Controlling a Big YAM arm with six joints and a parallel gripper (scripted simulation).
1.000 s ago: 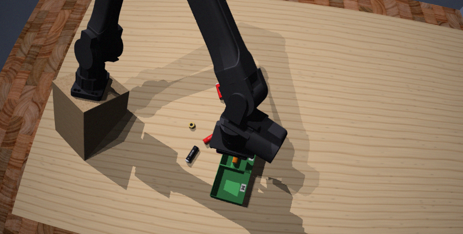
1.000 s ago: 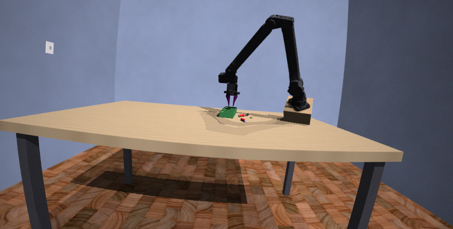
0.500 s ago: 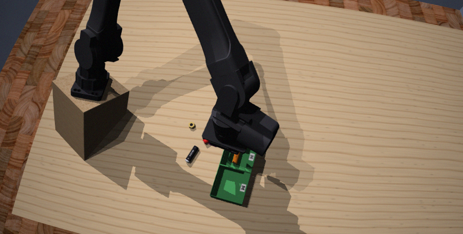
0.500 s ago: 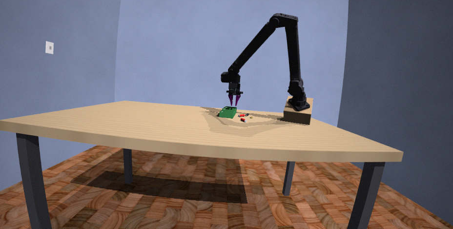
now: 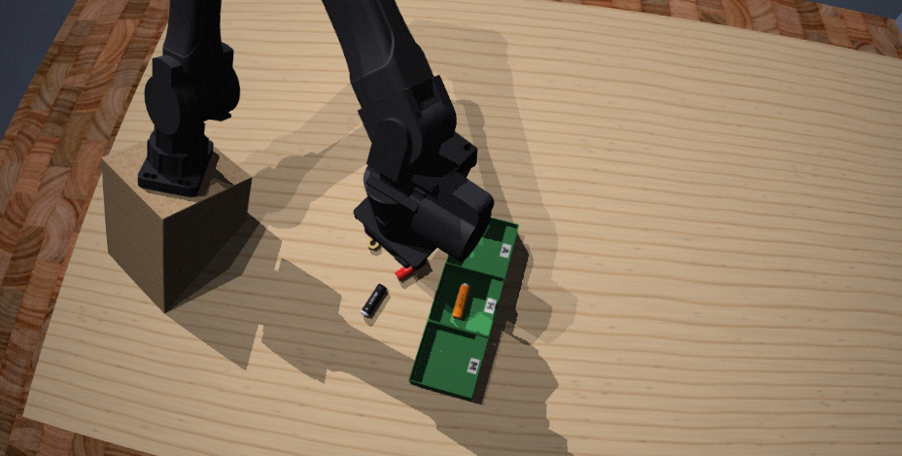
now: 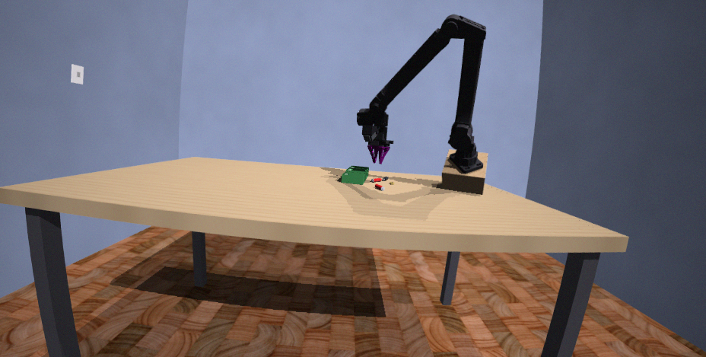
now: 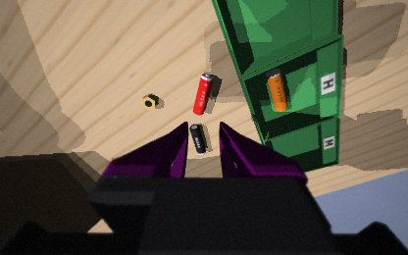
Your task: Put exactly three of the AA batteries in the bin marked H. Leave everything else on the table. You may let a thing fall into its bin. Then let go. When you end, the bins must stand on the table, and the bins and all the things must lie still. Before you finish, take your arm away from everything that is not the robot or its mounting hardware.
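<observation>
Right now my hand is 80 mm short of the green bin, 70 mm above it and 50 mm to the left of it. From my hand the other things lie so: black AA battery: 80 mm below, 50 mm to the right, 50 mm behind; then orange AA battery: 70 mm below, 70 mm ahead, 50 mm to the right; then yellow nut: 80 mm below, 60 mm behind, 30 mm to the left.
</observation>
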